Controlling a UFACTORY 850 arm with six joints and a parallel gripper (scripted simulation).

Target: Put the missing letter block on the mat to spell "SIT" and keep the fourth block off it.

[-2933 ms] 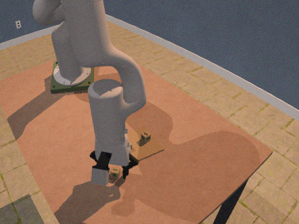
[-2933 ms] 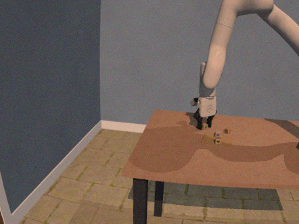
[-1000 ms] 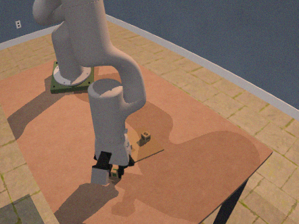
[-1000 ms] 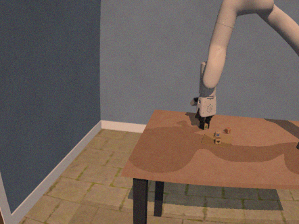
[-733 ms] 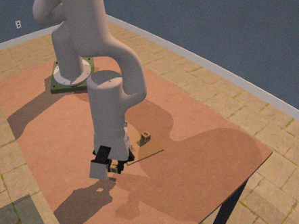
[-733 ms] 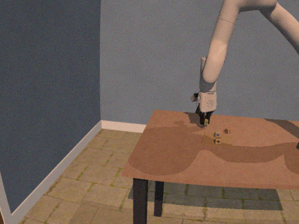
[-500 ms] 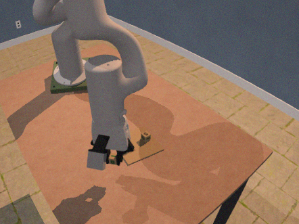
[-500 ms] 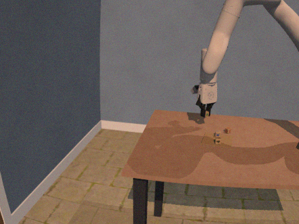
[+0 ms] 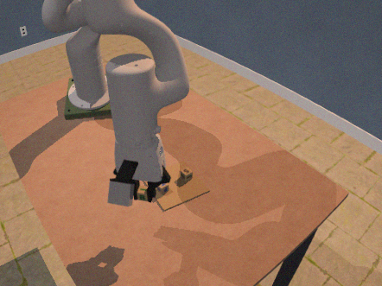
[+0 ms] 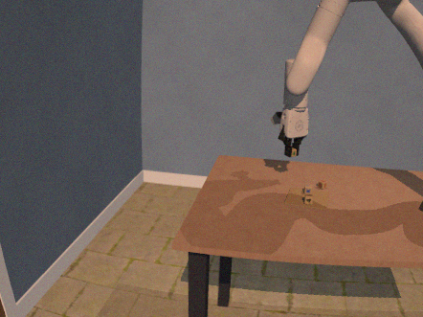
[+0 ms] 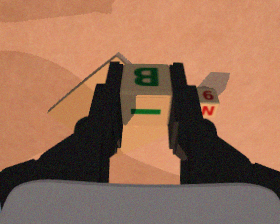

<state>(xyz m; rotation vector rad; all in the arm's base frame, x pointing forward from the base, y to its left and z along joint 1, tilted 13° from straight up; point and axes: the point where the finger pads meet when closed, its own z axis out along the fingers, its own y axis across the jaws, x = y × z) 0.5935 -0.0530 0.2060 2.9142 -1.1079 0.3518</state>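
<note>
My gripper is now 8 cm past the tan mat, 13 cm to the right of it and 12 cm above it. From my hand the other things lie so: T block 8 cm behind, 9 cm to the left, 10 cm below; then S block 9 cm behind, 17 cm to the left, 10 cm below; then N block 13 cm behind, 2 cm to the left, 11 cm below.
</note>
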